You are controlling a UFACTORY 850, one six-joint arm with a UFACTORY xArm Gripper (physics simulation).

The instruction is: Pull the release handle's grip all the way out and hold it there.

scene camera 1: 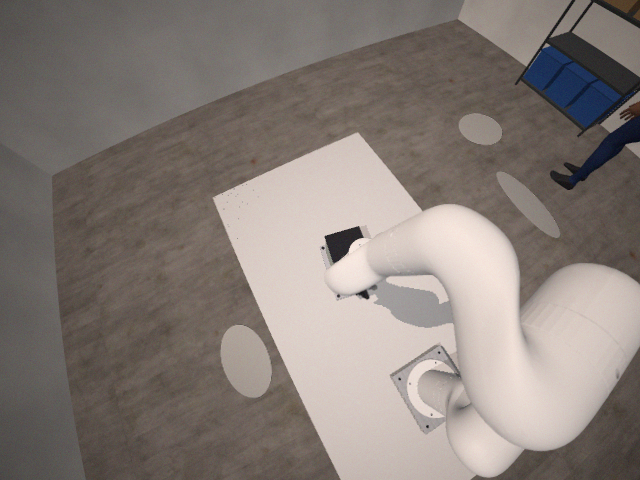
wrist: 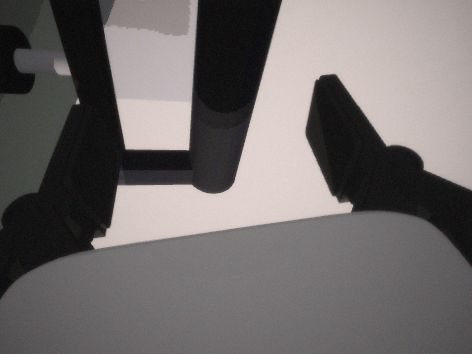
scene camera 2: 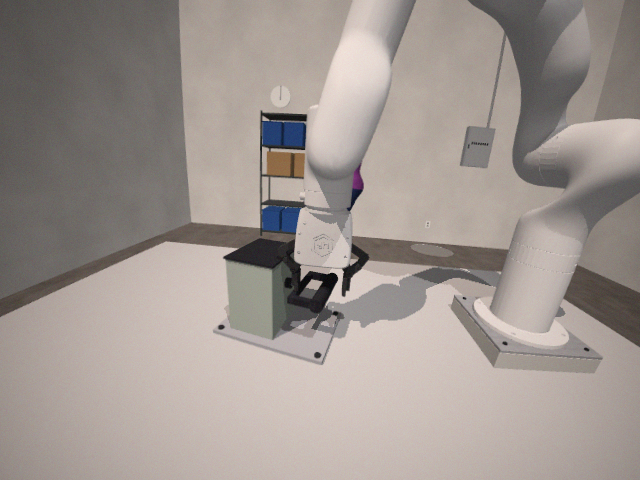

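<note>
The release handle is a black rectangular frame whose round grip bar is on the side away from a pale green box with a black lid. A black collar and a pale rod show between box and frame. The box stands on a grey plate. My gripper is open, pointing down over the handle. In the wrist view the grip bar lies between the spread fingers, and the left finger partly covers the frame's box-side bar. The arm hides the handle in scene camera 1.
The white table bears the arm's square base plate to the right of the box. Beyond the table are a shelf unit with blue bins and a person partly in view.
</note>
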